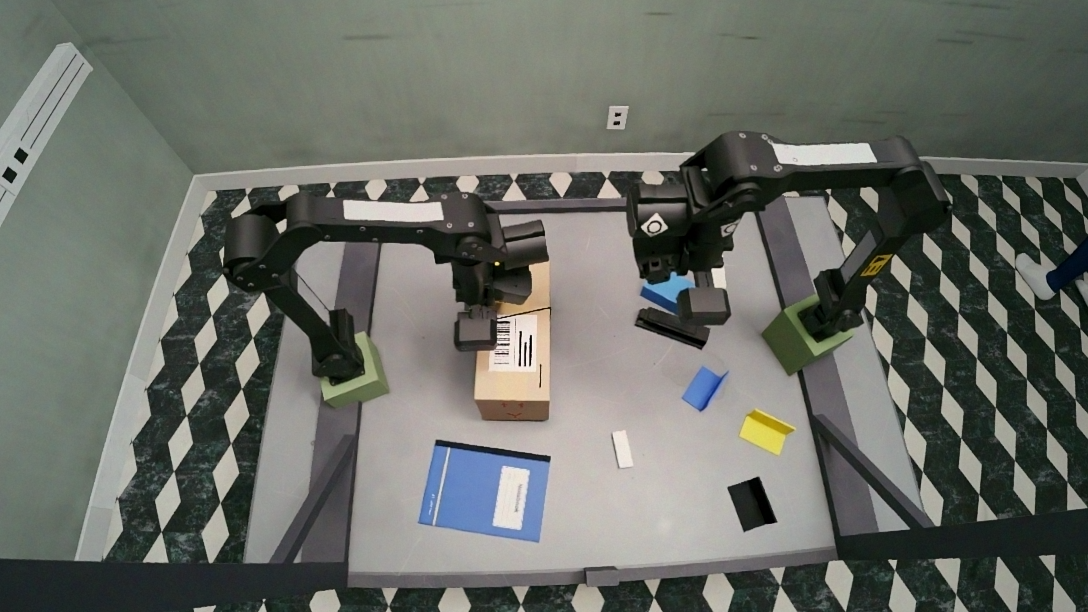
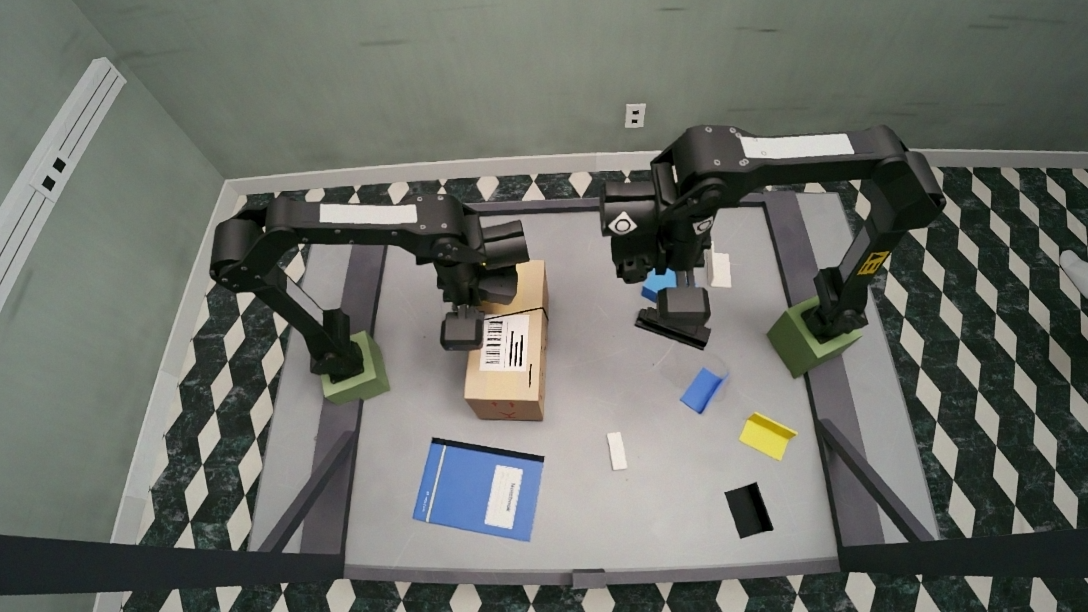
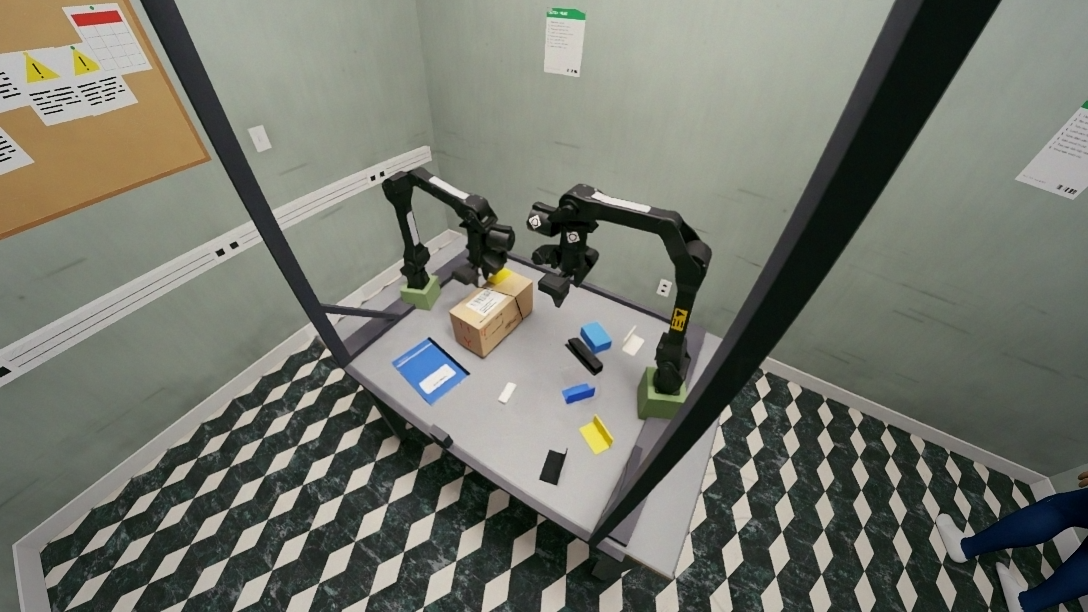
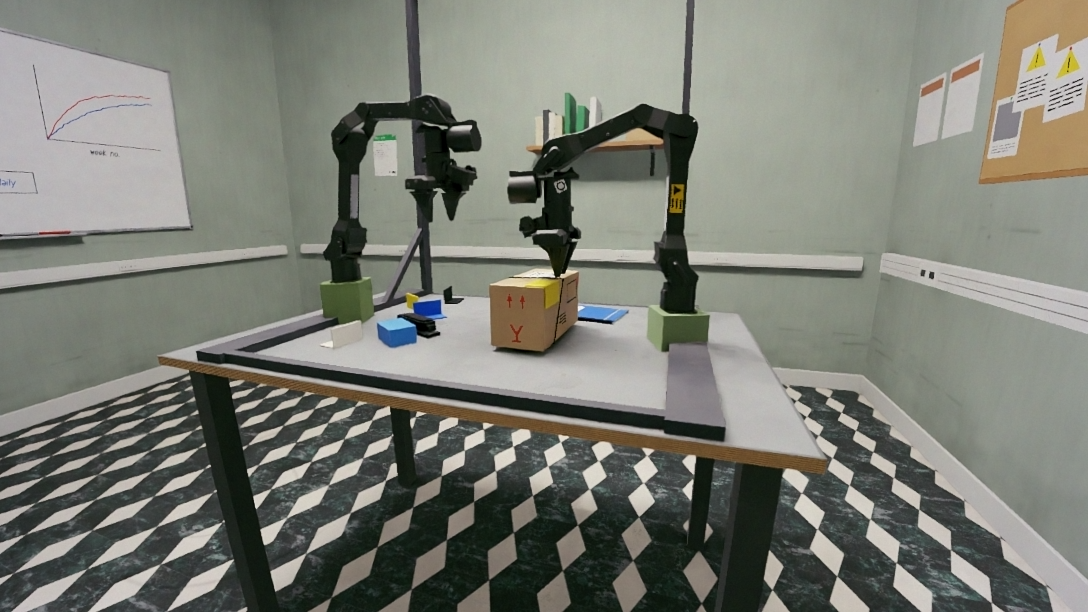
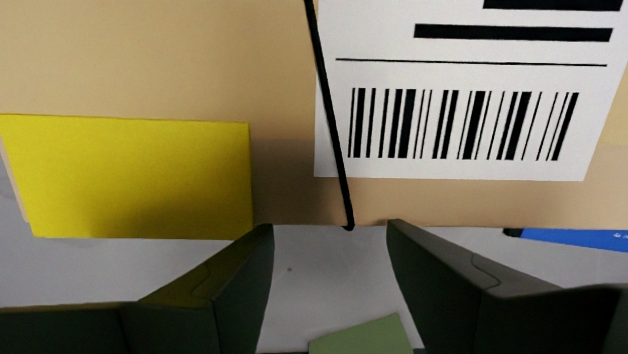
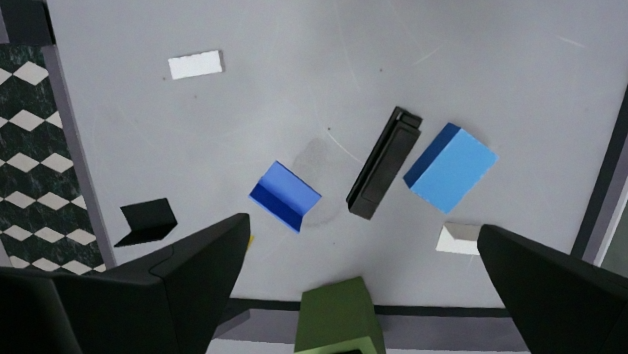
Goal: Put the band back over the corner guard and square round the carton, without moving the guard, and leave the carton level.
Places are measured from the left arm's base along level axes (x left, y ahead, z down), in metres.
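Where they show: left gripper, fingertip midpoint: [image 1: 480, 315] [image 2: 473, 315] [image 3: 481, 283] [image 4: 560, 275] [image 5: 330, 233]; right gripper, fingertip midpoint: [image 1: 680, 289] [image 2: 668, 288] [image 3: 567, 296] [image 4: 441, 221] [image 6: 364, 229]; left arm's base, link origin: [image 1: 344, 364] [image 2: 345, 363] [image 3: 418, 283] [image 4: 677, 310]; right arm's base, link origin: [image 1: 819, 321] [image 2: 824, 322] [image 3: 666, 383] [image 4: 346, 280].
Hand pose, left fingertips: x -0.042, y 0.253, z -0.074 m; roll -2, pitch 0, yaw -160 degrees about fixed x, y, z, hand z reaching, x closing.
Note:
Things, the pixels of their top centre, and the offset from my left fingertips. "spot": a spot on its surface instead.
- carton, top centre: [image 5: 378, 68] [image 1: 514, 325] [image 2: 506, 325] [image 4: 538, 277] [image 3: 492, 295] dy +0.046, dx -0.035, dz +0.009 m
- thin black band, surface spot: [image 5: 327, 107] spot: dy +0.041, dx -0.015, dz +0.006 m
- yellow corner guard, top centre: [image 5: 135, 183] [image 4: 542, 282] [image 3: 499, 275] dy +0.042, dx +0.057, dz +0.006 m
- blue notebook, top centre: [image 1: 485, 489] [image 2: 478, 487] [image 4: 585, 311] [image 3: 430, 368] dy -0.099, dx -0.243, dz +0.142 m
- black stapler, top centre: [image 6: 386, 171] [image 2: 674, 321] [image 1: 675, 321] [image 4: 416, 315] [image 3: 584, 349] dy +0.343, dx -0.104, dz +0.110 m
- light blue block, top centre: [image 6: 454, 173] [image 2: 670, 284] [image 1: 669, 285] [image 4: 395, 323] [image 3: 596, 333] dy +0.373, dx -0.031, dz +0.110 m
- blue angle piece, top centre: [image 6: 283, 203] [image 2: 707, 383] [image 1: 708, 381] [image 3: 579, 385] [image 4: 429, 302] dy +0.339, dx -0.235, dz +0.105 m
- white piece, top centre: [image 6: 194, 65] [image 2: 617, 450] [image 1: 622, 448] [image 3: 507, 392] dy +0.147, dx -0.275, dz +0.138 m
The carton [image 1: 511, 386] [image 2: 502, 385] [image 3: 486, 331] [image 4: 517, 319] stands on the table, its label upward. A thin black band [image 1: 532, 310] [image 5: 327, 107] slants across its top, over the label's edge, and bends down at the long edge. The yellow corner guard [image 5: 130, 175] [image 4: 549, 293] [image 3: 499, 276] sits on that same edge, apart from the band on top. My left gripper [image 5: 330, 233] [image 4: 560, 274] is partly open at this edge, the band between its separated fingertips; one fingertip is close to the guard's end. My right gripper [image 6: 364, 229] [image 4: 439, 218] is wide open and empty, high above the table.
A blue notebook [image 1: 483, 490] lies in front of the carton. Toward the right lie a black stapler [image 6: 385, 162], a light blue block [image 6: 452, 167], a blue angle piece [image 6: 286, 195], a yellow one [image 1: 766, 431], a black one [image 1: 751, 503], and a white piece [image 1: 622, 449].

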